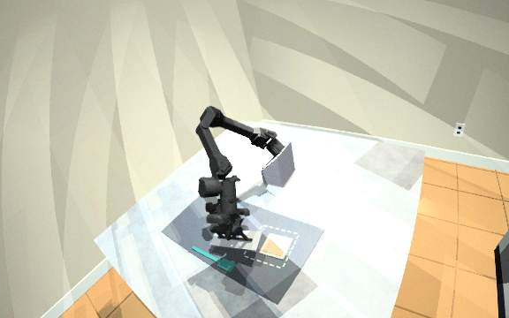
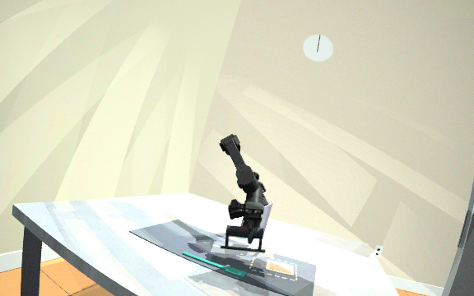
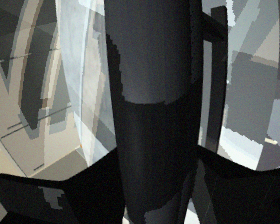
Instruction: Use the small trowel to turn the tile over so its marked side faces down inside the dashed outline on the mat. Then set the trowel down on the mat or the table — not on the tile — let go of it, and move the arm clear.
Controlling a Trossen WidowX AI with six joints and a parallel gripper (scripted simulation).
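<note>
My gripper tip is now 7 cm past the grey mat, 7 cm to the left of it and 11 cm above it. From my gripper tip the other things lie so: white tile 9 cm behind, 12 cm to the left, 9 cm below; then teal trowel 7 cm ahead, 6 cm to the right, 9 cm below.
</note>
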